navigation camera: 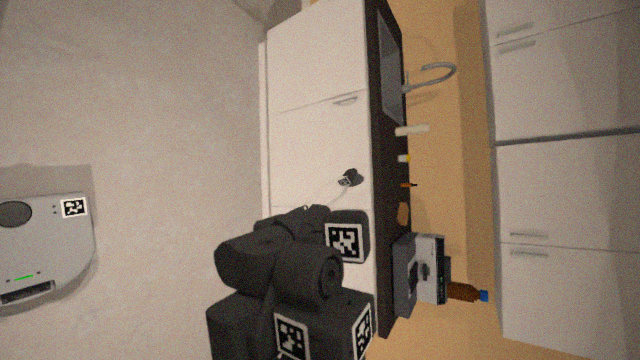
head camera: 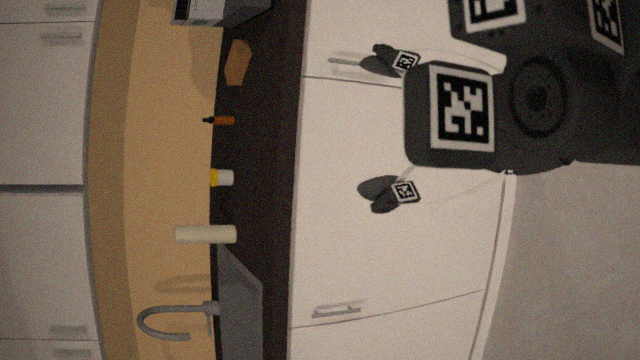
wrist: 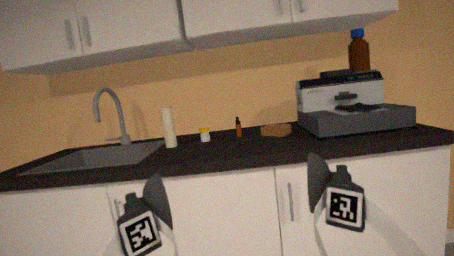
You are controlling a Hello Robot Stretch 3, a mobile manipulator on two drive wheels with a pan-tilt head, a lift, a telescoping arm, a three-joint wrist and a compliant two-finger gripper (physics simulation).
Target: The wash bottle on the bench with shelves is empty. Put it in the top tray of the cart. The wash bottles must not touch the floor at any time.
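Pixels of known places: gripper, fingertip midpoint: (navigation camera: 359, 205) (head camera: 370, 126); robot's base, link origin: (navigation camera: 13, 212).
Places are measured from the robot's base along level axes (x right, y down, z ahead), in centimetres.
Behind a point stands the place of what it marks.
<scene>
My gripper (head camera: 378, 125) @(x 42.1, y -106.0, z -2.3 cm) (wrist: 236, 183) @(x 42.1, y -106.0, z -2.3 cm) is open, its two fingers wide apart with nothing between them. It is in front of the white cabinet doors below a dark counter (head camera: 265, 150) @(x 109.1, y -91.0, z -0.1 cm) (navigation camera: 382, 200) @(x 101.0, y -91.0, z -11.6 cm) (wrist: 220, 157). In the navigation camera one finger shows and the other is hidden behind the wrist parts. The wash bottle, the bench with shelves and the cart do not show in the current views.
The counter carries a sink (head camera: 240, 320) @(x 152.9, y -84.4, z 57.1 cm) (navigation camera: 391, 65) @(x 154.0, y -86.2, z 69.9 cm) (wrist: 100, 159), a cream cylinder (head camera: 206, 234) @(x 131.4, y -99.9, z 22.4 cm) (navigation camera: 412, 130) @(x 131.5, y -100.5, z 22.2 cm) (wrist: 169, 128), small bottles, a brown block (head camera: 238, 62) @(x 125.2, y -94.0, z -23.5 cm) (wrist: 276, 130) and a machine (navigation camera: 427, 270) @(x 125.5, y -105.1, z -53.8 cm) (wrist: 340, 97) topped by a blue-capped brown bottle (navigation camera: 462, 291) @(x 128.3, y -121.1, z -63.5 cm) (wrist: 359, 54). Wall cabinets (wrist: 125, 22) hang above.
</scene>
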